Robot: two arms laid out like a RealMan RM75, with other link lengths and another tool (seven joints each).
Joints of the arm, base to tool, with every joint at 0 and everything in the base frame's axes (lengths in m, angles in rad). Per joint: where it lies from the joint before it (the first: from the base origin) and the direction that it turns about. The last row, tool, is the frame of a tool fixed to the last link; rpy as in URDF.
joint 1: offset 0 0 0.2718 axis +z
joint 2: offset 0 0 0 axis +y
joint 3: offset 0 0 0.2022 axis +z
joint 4: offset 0 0 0 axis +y
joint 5: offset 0 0 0.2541 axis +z
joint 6: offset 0 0 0 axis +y
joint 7: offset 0 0 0.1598 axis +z
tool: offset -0.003 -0.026 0.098 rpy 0 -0.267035 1.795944
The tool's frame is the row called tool.
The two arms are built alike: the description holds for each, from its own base.
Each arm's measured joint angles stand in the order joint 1, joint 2, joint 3, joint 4, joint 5, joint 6, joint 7.
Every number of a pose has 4 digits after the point.
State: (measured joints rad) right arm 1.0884 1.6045 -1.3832 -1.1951 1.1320 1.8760 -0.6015; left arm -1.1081 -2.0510 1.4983 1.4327 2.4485 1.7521 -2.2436
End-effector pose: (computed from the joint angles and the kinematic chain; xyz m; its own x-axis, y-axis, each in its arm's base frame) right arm 0.0246 0.4186 0.0687 -0.3892 -0.7765 -0.4956 -0.7991 0.5522 -0.2375; left arm 0.0370 0.3854 -0.0519 -0.5347 -0.8058 -0.2547 -0.8126 0.4074 0.4169
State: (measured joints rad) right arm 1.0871 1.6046 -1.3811 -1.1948 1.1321 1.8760 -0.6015; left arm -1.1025 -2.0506 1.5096 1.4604 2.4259 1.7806 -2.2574
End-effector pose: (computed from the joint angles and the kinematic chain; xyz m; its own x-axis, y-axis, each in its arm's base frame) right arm 0.0249 0.4187 0.0690 -0.3915 -0.7754 -0.4954 -0.7987 0.5537 -0.2355; left arm 0.0385 0.3742 -0.0525 -0.5366 -0.8114 -0.2316 -0.8102 0.4187 0.4103
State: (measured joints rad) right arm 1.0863 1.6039 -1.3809 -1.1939 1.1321 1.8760 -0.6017; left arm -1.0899 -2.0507 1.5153 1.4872 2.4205 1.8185 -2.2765
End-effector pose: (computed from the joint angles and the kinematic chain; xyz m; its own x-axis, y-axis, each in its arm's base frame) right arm 0.0254 0.4189 0.0693 -0.3926 -0.7746 -0.4958 -0.7978 0.5550 -0.2353; left arm 0.0333 0.3658 -0.0499 -0.5263 -0.8233 -0.2124 -0.8102 0.4098 0.4192
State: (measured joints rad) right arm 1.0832 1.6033 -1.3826 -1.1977 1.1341 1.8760 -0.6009; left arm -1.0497 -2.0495 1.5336 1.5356 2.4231 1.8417 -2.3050
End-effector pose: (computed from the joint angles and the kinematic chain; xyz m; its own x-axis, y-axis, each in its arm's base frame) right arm 0.0259 0.4183 0.0692 -0.3922 -0.7750 -0.4956 -0.7979 0.5547 -0.2360; left arm 0.0243 0.3595 -0.0464 -0.5096 -0.8337 -0.2128 -0.8146 0.3878 0.4314
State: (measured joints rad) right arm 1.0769 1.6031 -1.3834 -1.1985 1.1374 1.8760 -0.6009; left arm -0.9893 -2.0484 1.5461 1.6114 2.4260 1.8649 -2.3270
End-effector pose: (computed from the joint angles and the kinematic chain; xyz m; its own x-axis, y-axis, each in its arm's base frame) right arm 0.0279 0.4177 0.0688 -0.3968 -0.7741 -0.4933 -0.7955 0.5581 -0.2359; left arm 0.0160 0.3529 -0.0394 -0.4959 -0.8383 -0.2264 -0.8215 0.3685 0.4351
